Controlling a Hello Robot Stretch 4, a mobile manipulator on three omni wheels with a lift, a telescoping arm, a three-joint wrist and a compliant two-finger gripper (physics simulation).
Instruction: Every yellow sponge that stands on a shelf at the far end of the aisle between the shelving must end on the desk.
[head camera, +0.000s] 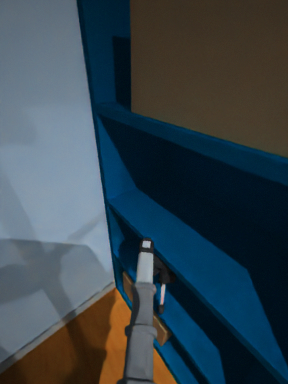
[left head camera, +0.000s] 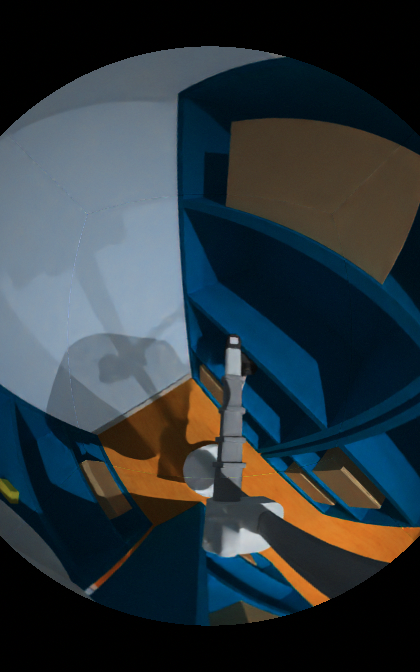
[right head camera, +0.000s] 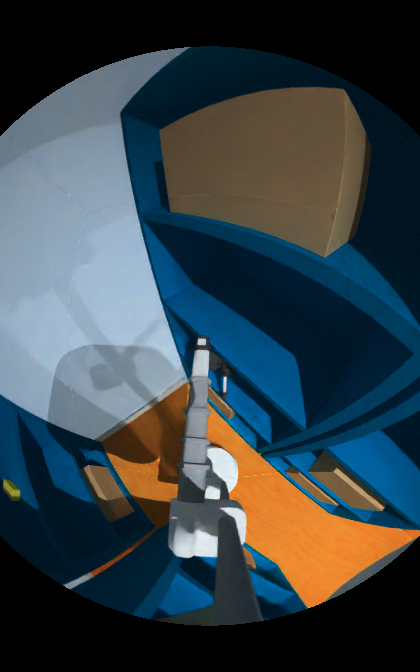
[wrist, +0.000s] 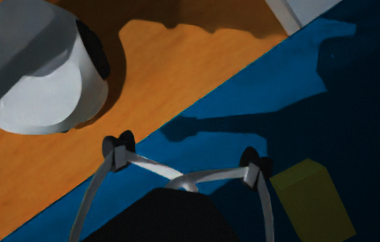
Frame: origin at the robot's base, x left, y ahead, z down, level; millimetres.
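Seen in the pictures: gripper, fingertip midpoint: (head camera: 160, 295) (wrist: 187, 152).
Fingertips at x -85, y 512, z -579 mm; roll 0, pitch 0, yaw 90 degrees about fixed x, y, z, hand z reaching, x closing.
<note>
A point is followed by its place in that frame.
A yellow sponge (wrist: 314, 202) @(x -132, y 676, z -551 mm) stands in shadow on a blue shelf board (wrist: 222, 142) @(x -81, y 558, z -506 mm) at the lower right of the wrist view. My gripper (wrist: 187, 152) @(x -85, y 512, z -579 mm) is open, its fingertips apart with no object between them. The sponge is just right of the right fingertip in that view. In the right head view my gripper (right head camera: 224, 395) hangs at the front of the lower shelves of the blue shelving; the sponge by it does not show there. Another yellow sponge (left head camera: 9, 491) (right head camera: 11, 490) lies on the opposite shelving at the far left of both side head views. The desk does not show.
A pale wall (head camera: 45, 150) @(x 408, y 690, z -1266 mm) (left head camera: 135, 250) closes the aisle on the left. A big brown box (head camera: 210, 70) @(x -93, y 479, z -1528 mm) (right head camera: 255, 165) stands on an upper shelf. Other brown boxes (left head camera: 106, 487) (right head camera: 350, 482) stand on low shelves on both sides. My white base (wrist: 45, 90) @(x -57, y 88, z -187 mm) stands on the orange floor (wrist: 165, 60) @(x 103, y 385, z 27 mm).
</note>
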